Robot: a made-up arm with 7 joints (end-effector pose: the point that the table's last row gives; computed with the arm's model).
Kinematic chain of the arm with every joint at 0, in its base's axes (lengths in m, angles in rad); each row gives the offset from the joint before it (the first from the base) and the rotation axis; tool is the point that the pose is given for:
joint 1: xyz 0 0 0.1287 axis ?
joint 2: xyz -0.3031 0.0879 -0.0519 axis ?
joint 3: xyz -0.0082 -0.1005 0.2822 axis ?
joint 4: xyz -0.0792 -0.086 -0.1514 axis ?
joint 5: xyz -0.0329 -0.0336 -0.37 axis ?
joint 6: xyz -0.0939 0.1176 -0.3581 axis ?
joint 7: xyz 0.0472 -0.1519 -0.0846 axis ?
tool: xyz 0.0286 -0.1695 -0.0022
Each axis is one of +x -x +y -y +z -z.
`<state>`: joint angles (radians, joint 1 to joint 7).
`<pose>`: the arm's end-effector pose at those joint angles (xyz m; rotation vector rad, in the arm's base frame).
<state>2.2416 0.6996 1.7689 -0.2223 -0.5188 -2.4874 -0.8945</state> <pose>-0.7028 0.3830 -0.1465 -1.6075 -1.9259 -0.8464</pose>
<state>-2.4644 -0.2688 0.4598 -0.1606 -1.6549 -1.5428 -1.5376</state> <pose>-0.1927 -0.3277 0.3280 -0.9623 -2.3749 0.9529</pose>
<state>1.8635 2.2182 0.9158 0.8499 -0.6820 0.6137 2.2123</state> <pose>0.5531 -0.7367 -0.0903 -1.7676 0.8654 -0.8010</pose>
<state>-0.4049 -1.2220 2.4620 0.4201 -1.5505 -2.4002 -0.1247</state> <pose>-1.1702 0.5558 0.3715 1.8550 0.2447 -1.4078</pose>
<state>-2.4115 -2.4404 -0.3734 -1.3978 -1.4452 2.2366 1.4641</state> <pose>-0.1593 -0.0503 -0.1099 1.9138 1.6857 1.4159</pose>
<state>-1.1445 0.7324 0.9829 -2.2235 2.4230 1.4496 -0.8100</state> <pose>-0.1275 -0.0147 -0.1716 -0.9007 1.6705 2.2481</pose>
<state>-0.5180 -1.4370 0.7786 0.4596 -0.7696 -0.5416 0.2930</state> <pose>-0.1286 -0.3780 0.8433 -0.2863 -2.7165 0.1936</pose>
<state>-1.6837 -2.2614 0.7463 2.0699 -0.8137 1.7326 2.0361</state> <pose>-0.0142 0.4155 0.4640 2.2682 -0.9838 -0.1466</pose>
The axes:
joint 1: +z
joint 2: +y
joint 3: -y
joint 4: -z
joint 5: +y
joint 6: -x
joint 7: +y

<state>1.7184 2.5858 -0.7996 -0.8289 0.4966 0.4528 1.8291</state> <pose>0.4247 0.1522 0.5806 0.3698 -0.5695 0.5448</pose>
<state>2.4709 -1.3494 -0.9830 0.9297 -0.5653 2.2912 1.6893</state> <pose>0.2039 -0.2529 -0.3948 -0.7987 0.0923 -0.6106</pose>
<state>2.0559 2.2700 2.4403 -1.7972 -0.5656 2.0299 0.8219</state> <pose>0.2365 -0.0799 -0.6796 0.5606 -1.7492 1.6226</pose>
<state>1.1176 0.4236 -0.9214 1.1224 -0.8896 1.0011 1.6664</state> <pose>-0.1857 -0.8917 0.4089 -1.6879 0.5471 -1.2509</pose>
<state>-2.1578 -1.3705 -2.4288 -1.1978 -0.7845 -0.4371 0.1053</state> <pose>0.8658 0.9845 -0.5197 1.0945 -0.9713 -1.0278</pose>
